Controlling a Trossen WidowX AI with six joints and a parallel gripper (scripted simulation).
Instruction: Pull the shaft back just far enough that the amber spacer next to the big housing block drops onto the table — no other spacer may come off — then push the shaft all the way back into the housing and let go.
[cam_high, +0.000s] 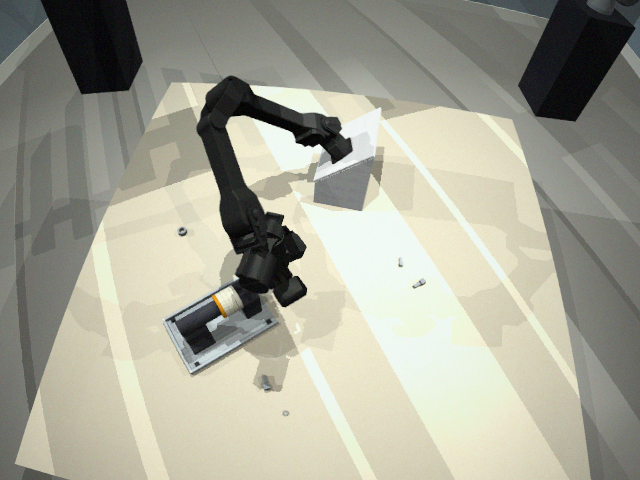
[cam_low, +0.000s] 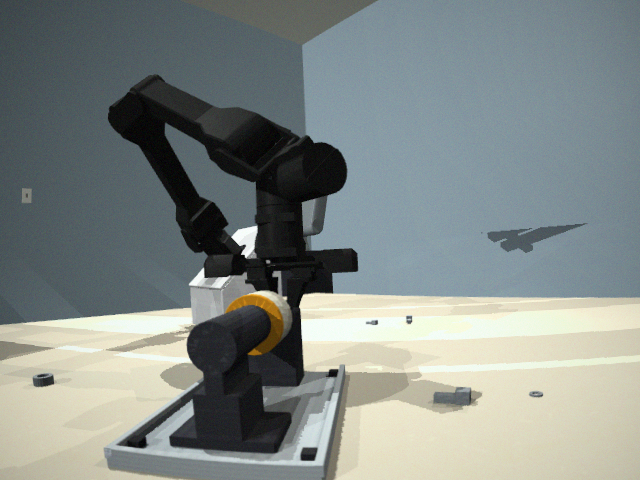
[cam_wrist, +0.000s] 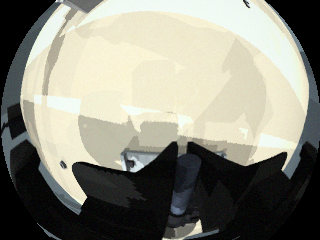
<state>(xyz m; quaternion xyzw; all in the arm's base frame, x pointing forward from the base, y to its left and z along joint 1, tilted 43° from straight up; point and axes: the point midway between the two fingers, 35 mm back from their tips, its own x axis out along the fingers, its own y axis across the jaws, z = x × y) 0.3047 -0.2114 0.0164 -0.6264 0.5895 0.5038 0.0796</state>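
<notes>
Right now my gripper tip is 6 cm to the left of the grey-blue shaft, 4 cm short of it and 3 cm below it. Round my gripper tip: nut: 25 cm to the right, 17 cm behind, 4 cm below; then cream spacer: 9 cm to the right, 6 cm ahead, 3 cm above; then amber spacer: 11 cm to the right, 7 cm ahead, 3 cm above.
</notes>
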